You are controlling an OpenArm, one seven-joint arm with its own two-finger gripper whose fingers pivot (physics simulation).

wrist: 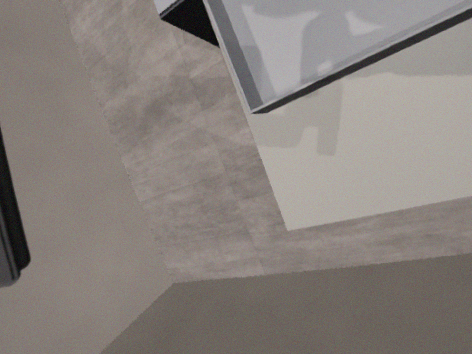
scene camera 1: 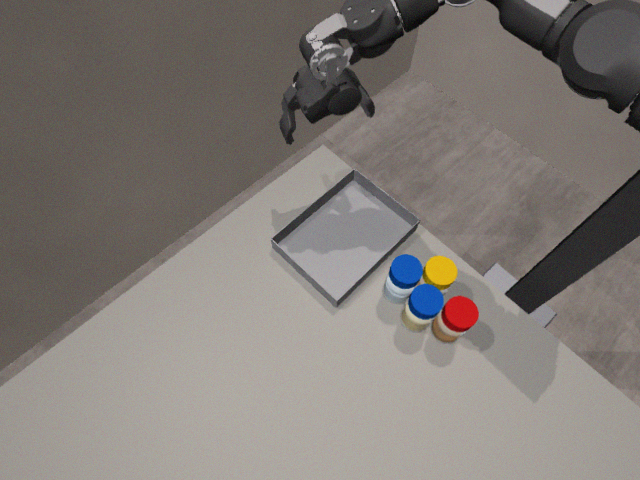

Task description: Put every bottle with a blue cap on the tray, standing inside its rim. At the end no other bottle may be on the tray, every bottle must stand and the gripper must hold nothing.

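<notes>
One blue-capped bottle (scene camera 1: 405, 271) with a clear-white body stands on the table near the tray's right corner. Another blue-capped bottle (scene camera 1: 425, 301), with a pale yellow body, stands close to it. A yellow-capped bottle (scene camera 1: 440, 272) and a red-capped bottle (scene camera 1: 459, 315) stand beside them; the yellow-capped one's body is mostly hidden. All four are upright and outside the grey tray (scene camera 1: 305, 275) (wrist: 350, 70), which holds no bottle. My gripper (scene camera 1: 329, 125) is open and empty, high above the table's far corner, beyond the tray. Part of one finger shows at the wrist view's left edge.
The pale table (scene camera 1: 206, 335) (wrist: 375, 150) has its far corner just beyond the tray. The bottles stand tightly grouped near the table's right edge. A dark post (scene camera 1: 578, 248) rises beyond that edge. Walls and floor lie past the table.
</notes>
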